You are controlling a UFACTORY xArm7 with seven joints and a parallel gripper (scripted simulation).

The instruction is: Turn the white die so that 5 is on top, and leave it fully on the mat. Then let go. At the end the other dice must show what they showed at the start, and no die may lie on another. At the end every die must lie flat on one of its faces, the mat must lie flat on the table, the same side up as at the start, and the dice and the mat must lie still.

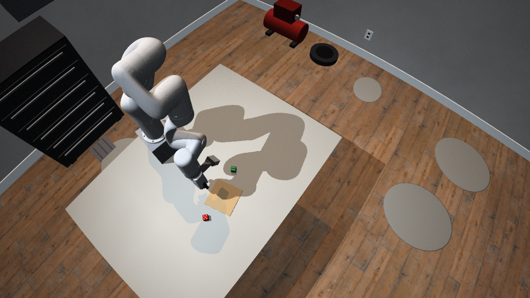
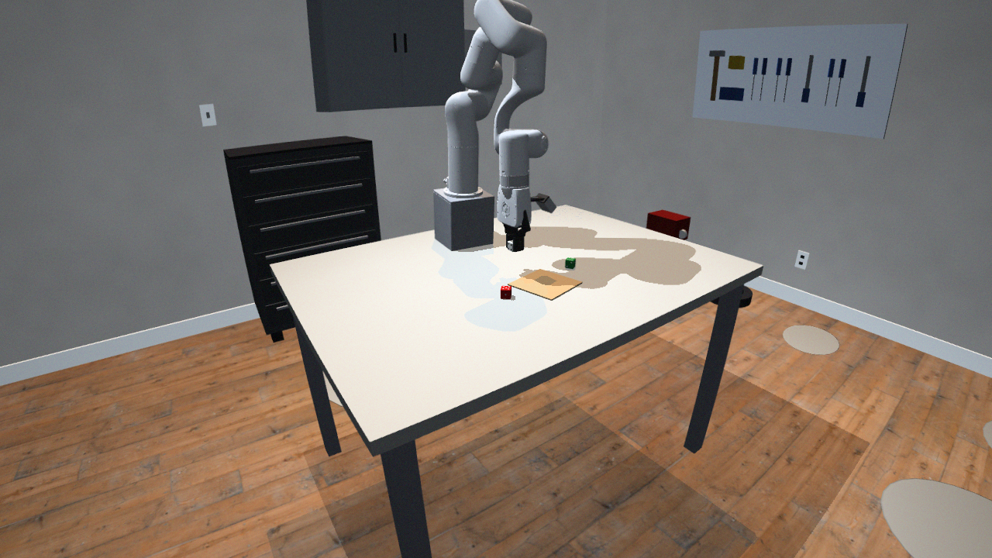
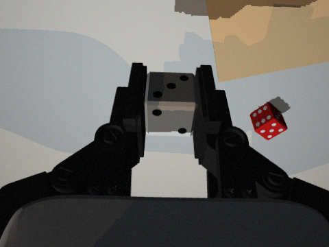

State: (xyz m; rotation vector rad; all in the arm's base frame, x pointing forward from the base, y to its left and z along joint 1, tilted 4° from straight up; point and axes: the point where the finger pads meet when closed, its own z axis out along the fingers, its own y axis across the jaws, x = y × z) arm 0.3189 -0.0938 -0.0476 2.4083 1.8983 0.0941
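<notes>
The tan mat lies 10 cm ahead of my hand, 1 cm to the left of it and 9 cm below it. The rest, counted from my hand: white die (1 cm below); green die (7 cm ahead, 15 cm to the left, 8 cm below); red die (8 cm ahead, 12 cm to the right, 8 cm below).
</notes>
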